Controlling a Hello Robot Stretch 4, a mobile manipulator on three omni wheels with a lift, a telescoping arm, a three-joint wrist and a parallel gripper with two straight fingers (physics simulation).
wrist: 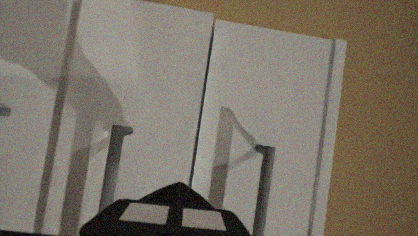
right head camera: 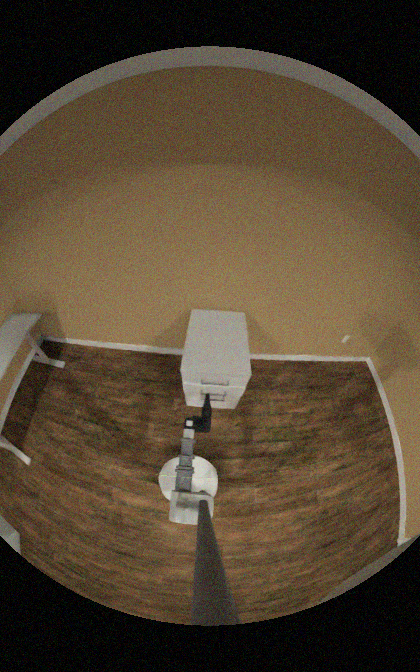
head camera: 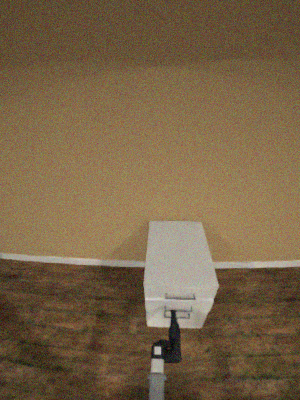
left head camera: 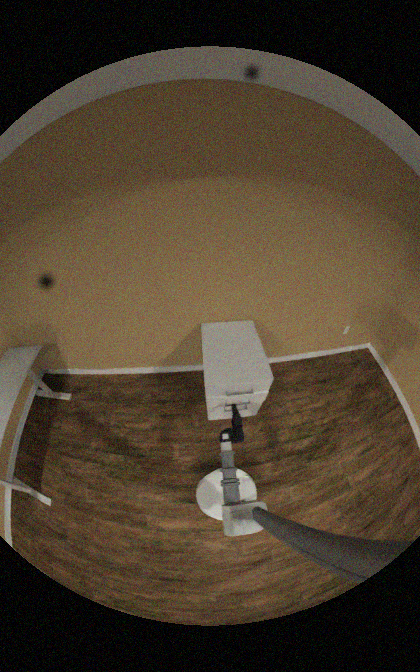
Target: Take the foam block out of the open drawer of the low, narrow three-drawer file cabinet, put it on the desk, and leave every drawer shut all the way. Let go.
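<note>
The low white file cabinet (head camera: 175, 255) (left head camera: 232, 350) (right head camera: 216, 340) stands against the wall, its fronts facing my arm. All three drawer fronts look close to flush; whether each is shut all the way I cannot tell. In the wrist view, two bar handles stand out from the fronts, the left handle (wrist: 113, 165) and the right handle (wrist: 265, 190). My black gripper (head camera: 173, 312) (left head camera: 234, 407) (right head camera: 207, 396) (wrist: 177, 199) is shut with nothing between its fingers. Its tips are close to the fronts, between these two handles in the wrist view; contact cannot be told. The foam block does not show.
A white desk (left head camera: 15, 370) (right head camera: 15, 332) with splayed legs stands at the left edge of both side head views. The tan wall (head camera: 150, 150) is right behind the cabinet. My round white base (left head camera: 207, 492) (right head camera: 205, 475) is on the wood floor below the arm.
</note>
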